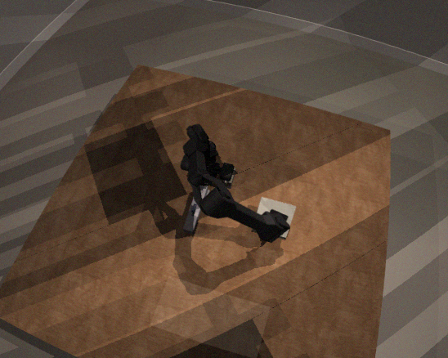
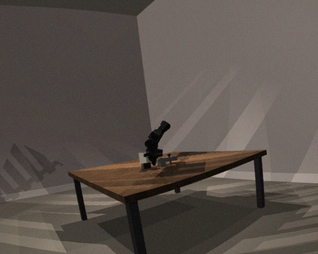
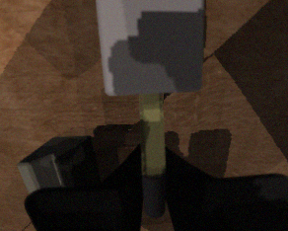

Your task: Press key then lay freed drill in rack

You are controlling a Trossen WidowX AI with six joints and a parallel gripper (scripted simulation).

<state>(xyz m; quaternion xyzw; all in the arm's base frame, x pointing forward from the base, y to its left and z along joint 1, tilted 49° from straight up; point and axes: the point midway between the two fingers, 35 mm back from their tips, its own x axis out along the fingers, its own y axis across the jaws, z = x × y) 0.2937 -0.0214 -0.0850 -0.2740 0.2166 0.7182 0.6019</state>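
Now: gripper tip 10 mm past the drill, 40 mm to the right of it and 30 mm below it. Also, from my gripper tip: dark key (20 mm behind, 160 mm to the left, 30 mm above); grey drill block (20 mm behind, 140 mm to the left, 20 mm above); rack (70 mm behind, 40 mm to the right).
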